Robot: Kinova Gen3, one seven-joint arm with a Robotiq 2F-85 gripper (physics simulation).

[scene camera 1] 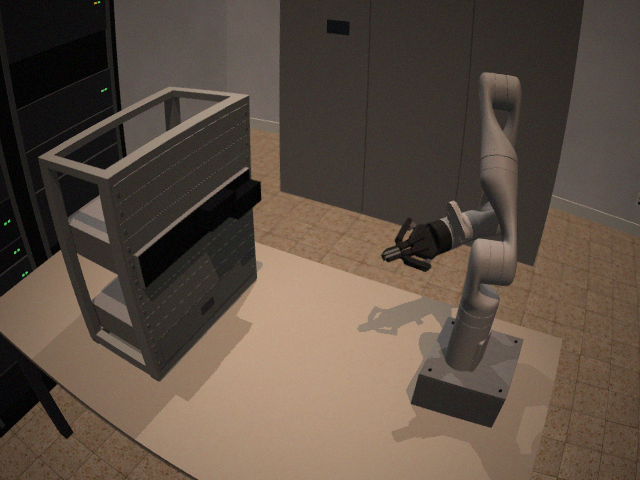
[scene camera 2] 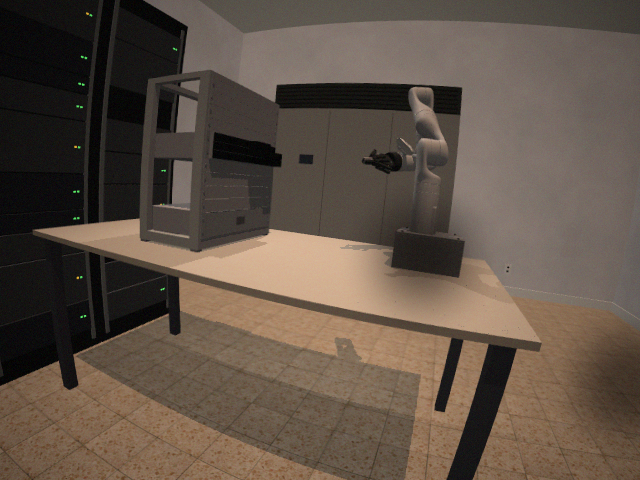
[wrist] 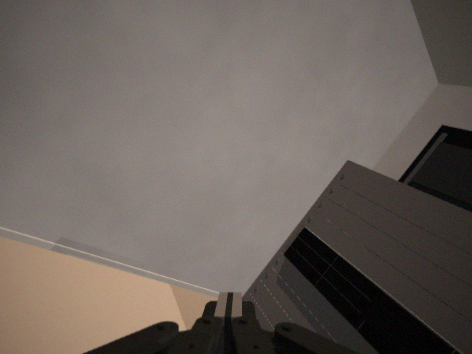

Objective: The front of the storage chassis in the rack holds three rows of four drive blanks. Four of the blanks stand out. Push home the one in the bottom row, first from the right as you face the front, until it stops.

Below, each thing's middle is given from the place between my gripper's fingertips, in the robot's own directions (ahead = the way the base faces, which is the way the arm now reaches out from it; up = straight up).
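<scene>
The grey rack (scene camera 1: 174, 219) is 50 mm below my hand, and it's also 540 mm ahead of my hand and 190 mm to the left of it.
</scene>
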